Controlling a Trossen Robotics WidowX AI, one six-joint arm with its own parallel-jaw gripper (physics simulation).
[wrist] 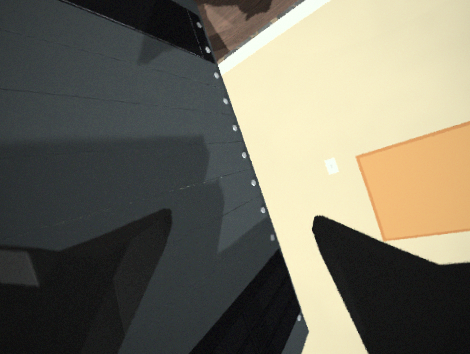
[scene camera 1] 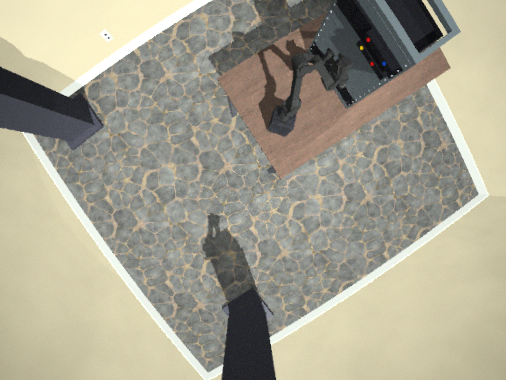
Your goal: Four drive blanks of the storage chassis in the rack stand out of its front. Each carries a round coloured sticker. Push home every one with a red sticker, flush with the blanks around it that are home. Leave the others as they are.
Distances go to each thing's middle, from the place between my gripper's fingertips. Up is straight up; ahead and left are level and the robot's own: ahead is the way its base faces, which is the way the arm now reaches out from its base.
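Grey rack [wrist: 117,117]: my hand is 40 mm above it, 50 mm to the left of it and 220 mm short of it.
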